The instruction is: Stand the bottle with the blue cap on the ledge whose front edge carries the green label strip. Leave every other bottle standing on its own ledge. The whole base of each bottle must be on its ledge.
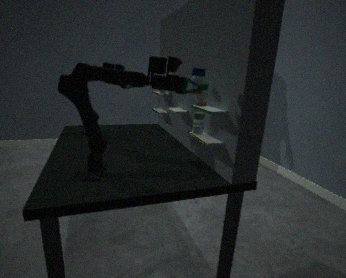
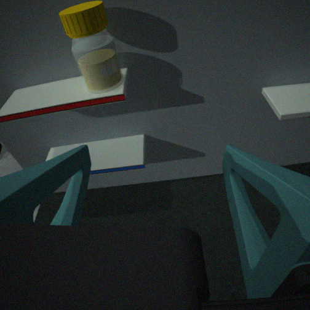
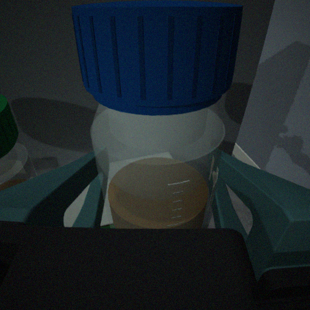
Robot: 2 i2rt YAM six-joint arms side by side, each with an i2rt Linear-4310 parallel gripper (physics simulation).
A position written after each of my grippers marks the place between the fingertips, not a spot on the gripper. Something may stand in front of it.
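Observation:
Visible: a blue-capped bottle (image 3: 157, 134), which is out of frame in image 2. An upright panel (image 3: 53, 112) is in the scene, as are my right gripper (image 3: 157, 155) and my left gripper (image 2: 156, 154).

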